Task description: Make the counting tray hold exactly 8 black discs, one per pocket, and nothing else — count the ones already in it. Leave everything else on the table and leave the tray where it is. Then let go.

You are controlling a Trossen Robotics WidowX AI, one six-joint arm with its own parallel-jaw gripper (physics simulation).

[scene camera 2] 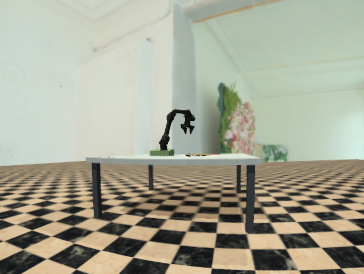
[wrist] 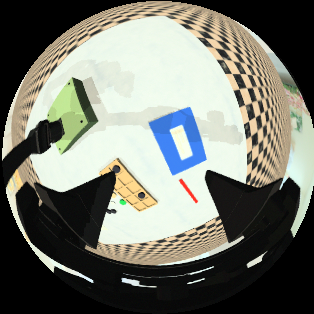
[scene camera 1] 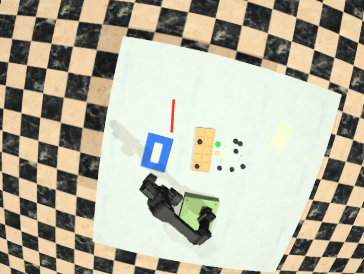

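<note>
The tan counting tray [scene camera 1: 204,156] [wrist: 131,186] has two columns of pockets. In scene camera 1 one black disc [scene camera 1: 200,142] [wrist: 141,195] sits in the left column near the top, and another black disc [scene camera 1: 197,166] [wrist: 116,169] sits at that column's bottom end. Several loose black discs lie right of the tray, among them one [scene camera 1: 236,151], one [scene camera 1: 219,168] and one [scene camera 1: 243,166]. My gripper [scene camera 1: 162,186] [scene camera 2: 188,132] [wrist: 160,175] is open and empty, high above the table, left of the tray. Its finger partly hides the tray and loose discs in the wrist view.
A green disc [scene camera 1: 218,144] [wrist: 123,202] and a beige disc [scene camera 1: 217,154] lie beside the tray, with tiny pale bits nearby. A blue frame [scene camera 1: 146,155] [wrist: 164,145], a red bar [scene camera 1: 172,116] [wrist: 188,191], a pale yellow patch [scene camera 1: 281,137] and the arm's green base [scene camera 1: 190,207] are also there.
</note>
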